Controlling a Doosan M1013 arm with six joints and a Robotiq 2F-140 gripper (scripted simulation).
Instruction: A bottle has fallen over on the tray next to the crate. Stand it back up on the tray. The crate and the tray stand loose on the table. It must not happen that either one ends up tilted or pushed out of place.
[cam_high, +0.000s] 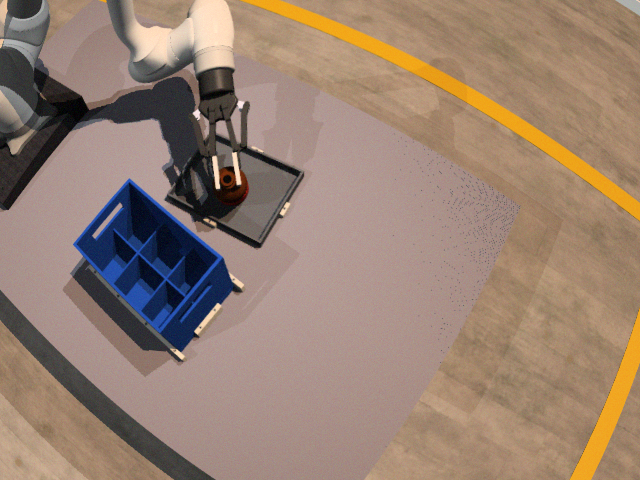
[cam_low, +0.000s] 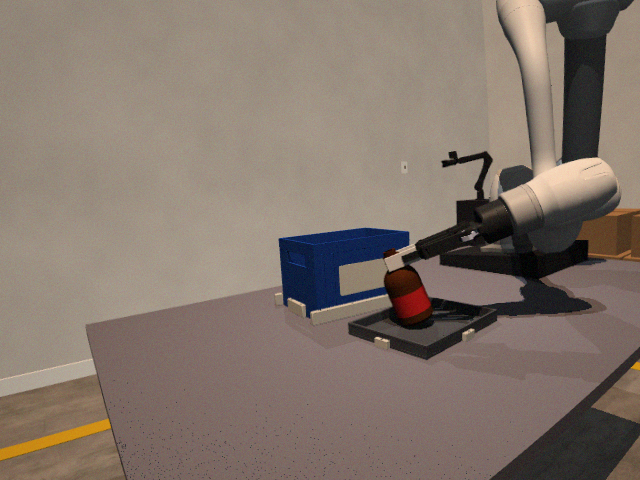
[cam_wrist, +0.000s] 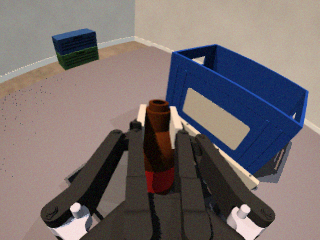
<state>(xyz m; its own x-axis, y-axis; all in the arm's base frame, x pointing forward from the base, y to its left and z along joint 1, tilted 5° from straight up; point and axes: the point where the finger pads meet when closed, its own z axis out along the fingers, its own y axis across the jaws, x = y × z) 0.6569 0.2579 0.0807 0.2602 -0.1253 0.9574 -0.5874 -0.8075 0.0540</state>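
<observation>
Now: hand 6 cm above the bottle. Round my hand: dark tray (3 cm behind, 3 cm to the left, 13 cm below); then blue crate (1 cm ahead, 24 cm to the right, 6 cm below).
</observation>
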